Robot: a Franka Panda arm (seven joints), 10 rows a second.
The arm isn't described. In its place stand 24 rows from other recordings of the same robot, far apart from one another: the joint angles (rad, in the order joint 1, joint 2, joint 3, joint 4, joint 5, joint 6, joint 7), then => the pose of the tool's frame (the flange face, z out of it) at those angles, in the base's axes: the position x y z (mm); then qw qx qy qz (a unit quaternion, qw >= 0).
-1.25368, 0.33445, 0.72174, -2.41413, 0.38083, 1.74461, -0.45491 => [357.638, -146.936, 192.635, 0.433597, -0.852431, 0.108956, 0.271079]
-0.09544, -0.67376, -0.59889, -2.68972, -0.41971, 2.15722, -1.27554 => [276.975, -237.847, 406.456, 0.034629, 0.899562, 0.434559, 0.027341]
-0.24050, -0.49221, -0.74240, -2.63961, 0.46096, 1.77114, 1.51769 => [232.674, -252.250, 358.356, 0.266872, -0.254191, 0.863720, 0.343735]
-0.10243, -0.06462, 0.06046, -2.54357, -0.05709, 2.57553, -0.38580 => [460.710, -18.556, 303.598, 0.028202, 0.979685, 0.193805, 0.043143]
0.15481, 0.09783, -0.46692, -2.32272, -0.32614, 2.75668, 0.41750 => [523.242, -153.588, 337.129, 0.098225, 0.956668, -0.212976, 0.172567]
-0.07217, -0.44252, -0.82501, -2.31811, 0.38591, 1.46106, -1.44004 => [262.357, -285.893, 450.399, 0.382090, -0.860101, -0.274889, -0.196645]
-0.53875, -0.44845, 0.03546, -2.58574, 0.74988, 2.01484, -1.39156 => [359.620, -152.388, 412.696, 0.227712, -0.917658, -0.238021, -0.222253]
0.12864, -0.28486, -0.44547, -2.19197, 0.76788, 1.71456, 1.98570 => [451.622, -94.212, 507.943, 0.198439, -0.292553, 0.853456, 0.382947]
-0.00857, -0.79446, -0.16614, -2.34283, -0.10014, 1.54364, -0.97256 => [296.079, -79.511, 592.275, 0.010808, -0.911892, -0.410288, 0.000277]
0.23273, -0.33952, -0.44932, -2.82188, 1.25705, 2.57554, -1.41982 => [351.510, -78.717, 286.709, 0.276055, -0.920041, -0.051873, -0.273179]
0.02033, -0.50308, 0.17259, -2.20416, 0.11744, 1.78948, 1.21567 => [398.881, 100.179, 579.050, 0.039047, -0.861667, 0.505519, -0.021325]
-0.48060, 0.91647, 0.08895, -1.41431, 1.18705, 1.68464, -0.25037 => [664.411, -190.695, 168.411, 0.593912, -0.745069, 0.293391, 0.077860]
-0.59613, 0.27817, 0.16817, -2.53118, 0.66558, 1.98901, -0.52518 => [350.197, -110.801, 148.409, 0.389672, -0.871753, 0.192214, 0.226398]
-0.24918, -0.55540, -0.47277, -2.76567, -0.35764, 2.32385, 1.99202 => [278.307, -234.010, 365.729, 0.017089, -0.350459, 0.935400, -0.043737]
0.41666, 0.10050, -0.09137, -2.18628, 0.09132, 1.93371, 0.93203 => [474.973, 166.922, 318.869, 0.074982, 0.931551, -0.316769, -0.162010]
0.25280, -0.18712, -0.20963, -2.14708, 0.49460, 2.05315, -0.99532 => [508.087, 43.105, 495.936, 0.195058, -0.888267, -0.389209, -0.146457]
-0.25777, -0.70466, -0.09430, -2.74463, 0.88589, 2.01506, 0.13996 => [327.985, -70.871, 439.100, 0.411705, -0.822827, 0.391166, -0.021075]
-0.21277, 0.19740, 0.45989, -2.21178, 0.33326, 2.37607, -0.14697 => [529.508, 135.963, 298.254, 0.156290, -0.985013, -0.070461, 0.018910]
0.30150, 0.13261, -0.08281, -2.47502, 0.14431, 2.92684, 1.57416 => [496.580, 100.755, 272.777, 0.137411, -0.725883, 0.668835, -0.082896]
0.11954, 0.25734, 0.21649, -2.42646, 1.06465, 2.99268, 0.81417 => [479.972, 104.734, 217.786, 0.214047, -0.704652, 0.676462, -0.007021]
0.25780, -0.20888, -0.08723, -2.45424, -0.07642, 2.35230, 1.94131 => [459.029, 77.893, 386.489, 0.036788, -0.651816, 0.756254, -0.043150]
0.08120, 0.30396, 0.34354, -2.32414, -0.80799, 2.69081, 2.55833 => [464.337, 240.046, 221.338, 0.041803, -0.744545, 0.650795, -0.142725]
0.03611, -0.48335, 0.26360, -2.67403, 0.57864, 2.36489, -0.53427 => [375.731, 119.707, 399.758, 0.144345, -0.960692, -0.211304, -0.107638]
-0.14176, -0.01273, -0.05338, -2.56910, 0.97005, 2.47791, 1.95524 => [428.627, -87.533, 261.102, 0.147007, -0.087623, 0.957416, 0.232521]
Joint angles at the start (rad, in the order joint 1, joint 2, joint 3, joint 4, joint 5, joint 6, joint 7):
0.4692 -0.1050 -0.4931 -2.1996 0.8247 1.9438 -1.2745
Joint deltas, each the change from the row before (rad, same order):
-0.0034 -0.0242 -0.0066 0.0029 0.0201 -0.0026 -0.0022
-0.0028 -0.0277 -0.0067 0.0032 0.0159 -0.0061 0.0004
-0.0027 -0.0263 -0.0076 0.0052 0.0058 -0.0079 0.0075
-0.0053 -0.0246 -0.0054 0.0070 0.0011 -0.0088 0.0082
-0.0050 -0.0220 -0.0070 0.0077 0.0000 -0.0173 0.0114
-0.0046 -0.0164 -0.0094 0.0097 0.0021 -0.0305 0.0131
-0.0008 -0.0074 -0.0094 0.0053 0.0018 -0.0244 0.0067
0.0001 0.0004 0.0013 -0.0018 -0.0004 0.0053 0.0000
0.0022 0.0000 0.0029 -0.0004 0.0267 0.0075 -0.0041
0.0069 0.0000 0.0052 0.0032 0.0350 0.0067 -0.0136
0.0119 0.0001 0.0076 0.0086 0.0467 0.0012 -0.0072
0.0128 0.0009 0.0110 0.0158 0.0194 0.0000 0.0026
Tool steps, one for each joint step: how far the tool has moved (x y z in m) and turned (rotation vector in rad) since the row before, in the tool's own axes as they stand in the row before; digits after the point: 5 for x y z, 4 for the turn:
0.00394 -0.00450 -0.01301 -0.0030 0.0415 -0.0054
0.00460 -0.00596 -0.01380 -0.0008 0.0392 -0.0075
0.00435 -0.00558 -0.01401 -0.0027 0.0300 -0.0043
0.00437 -0.00532 -0.01408 -0.0042 0.0249 -0.0055
0.00347 -0.00525 -0.01314 0.0030 0.0203 -0.0008
0.00240 -0.00485 -0.01143 0.0150 0.0155 0.0048
0.00013 -0.00243 -0.00596 0.0150 0.0068 0.0050
-0.00026 0.00045 0.00078 -0.0034 -0.0004 0.0006
0.00318 -0.00110 0.00143 0.0046 0.0238 0.0005
0.00645 -0.00326 0.00322 0.0103 0.0290 -0.0131
0.01046 -0.00619 0.00529 0.0215 0.0363 -0.0111
0.01171 -0.00720 0.00592 0.0143 0.0111 -0.0166

